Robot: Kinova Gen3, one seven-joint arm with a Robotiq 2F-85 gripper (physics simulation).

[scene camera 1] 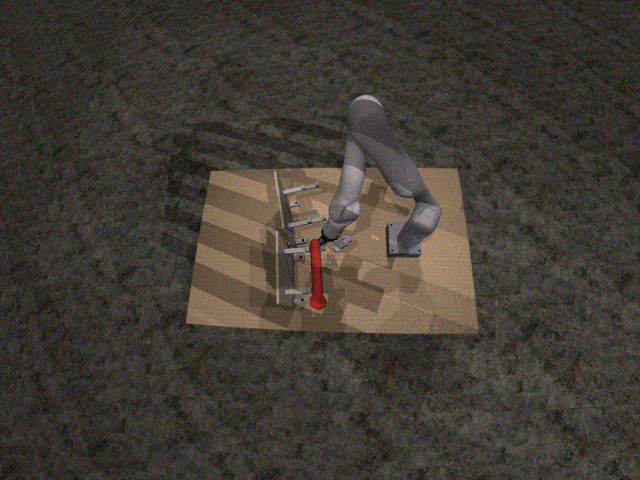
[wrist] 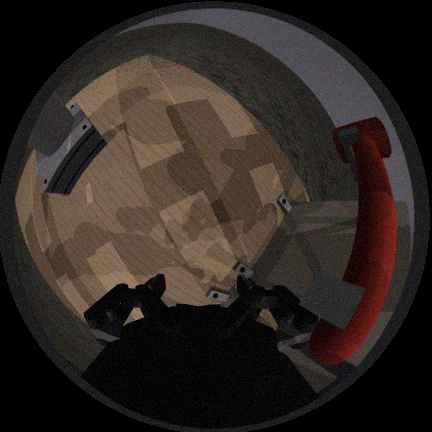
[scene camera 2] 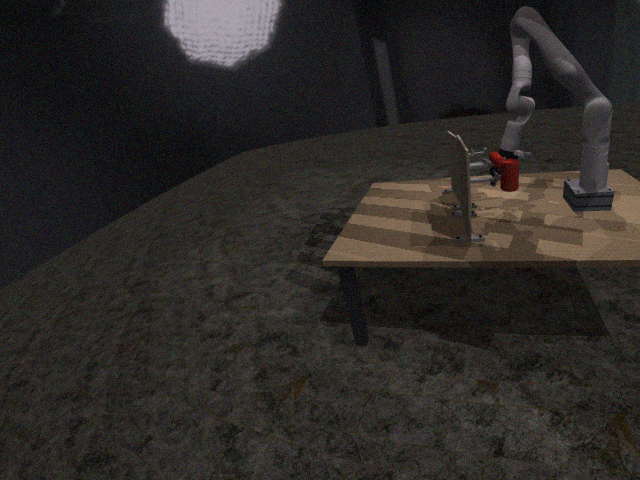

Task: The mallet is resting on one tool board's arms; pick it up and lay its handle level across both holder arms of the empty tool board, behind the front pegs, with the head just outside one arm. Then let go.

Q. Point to a tool board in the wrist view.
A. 308, 253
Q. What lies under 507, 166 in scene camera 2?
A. A red mallet.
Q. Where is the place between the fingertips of the gripper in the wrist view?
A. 200, 282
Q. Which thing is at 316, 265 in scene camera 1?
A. A red mallet.
